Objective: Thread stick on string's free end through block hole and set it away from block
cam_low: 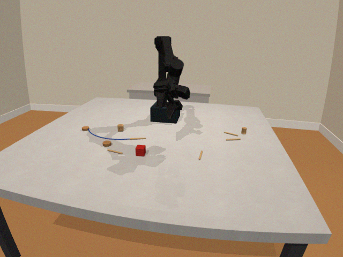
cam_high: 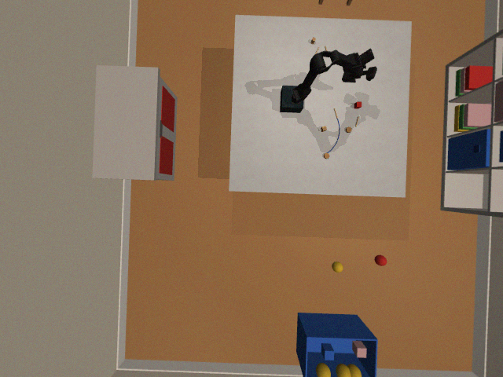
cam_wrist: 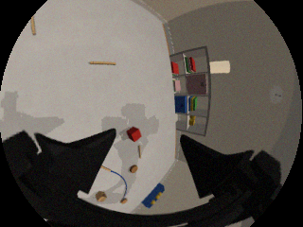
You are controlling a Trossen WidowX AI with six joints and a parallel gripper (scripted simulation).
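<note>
My gripper tip is now 26 cm to the left of the wooden block, 20 cm past it and 15 cm above it. Also, from my gripper tip: small wooden cylinder (39 cm to the left, 26 cm behind, 15 cm below); then red cube (15 cm below, 9 cm to the right, 5 cm ahead).
</note>
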